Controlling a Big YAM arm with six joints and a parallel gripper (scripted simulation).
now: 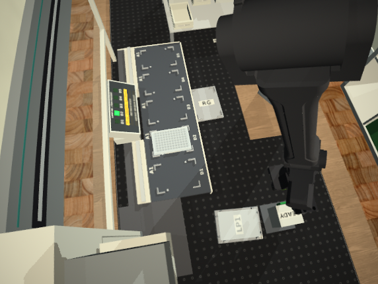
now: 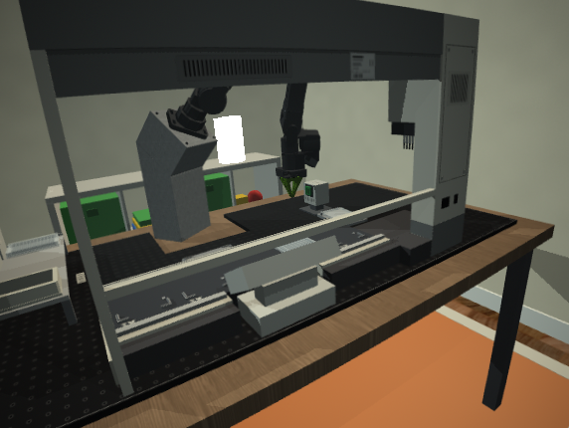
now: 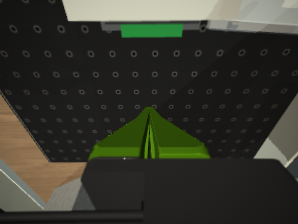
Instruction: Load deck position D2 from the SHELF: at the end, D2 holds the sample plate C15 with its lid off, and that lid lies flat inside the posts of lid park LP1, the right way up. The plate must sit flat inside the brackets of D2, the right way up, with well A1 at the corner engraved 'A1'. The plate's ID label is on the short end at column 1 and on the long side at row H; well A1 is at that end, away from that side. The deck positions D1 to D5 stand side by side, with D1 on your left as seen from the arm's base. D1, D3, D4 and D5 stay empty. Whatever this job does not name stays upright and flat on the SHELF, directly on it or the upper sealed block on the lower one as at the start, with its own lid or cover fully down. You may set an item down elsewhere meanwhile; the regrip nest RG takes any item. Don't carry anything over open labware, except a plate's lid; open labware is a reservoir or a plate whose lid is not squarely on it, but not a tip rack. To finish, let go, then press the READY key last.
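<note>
Now: the green-lit key 10 mm behind my hand and 70 mm to the left of it. The rest, counted from my hand: sample plate: 340 mm ahead, 140 mm to the right, 20 mm below; lid park LP1: 110 mm ahead, 130 mm to the left, 70 mm below; clear plate lid: 110 mm ahead, 130 mm to the left, 60 mm below.
</note>
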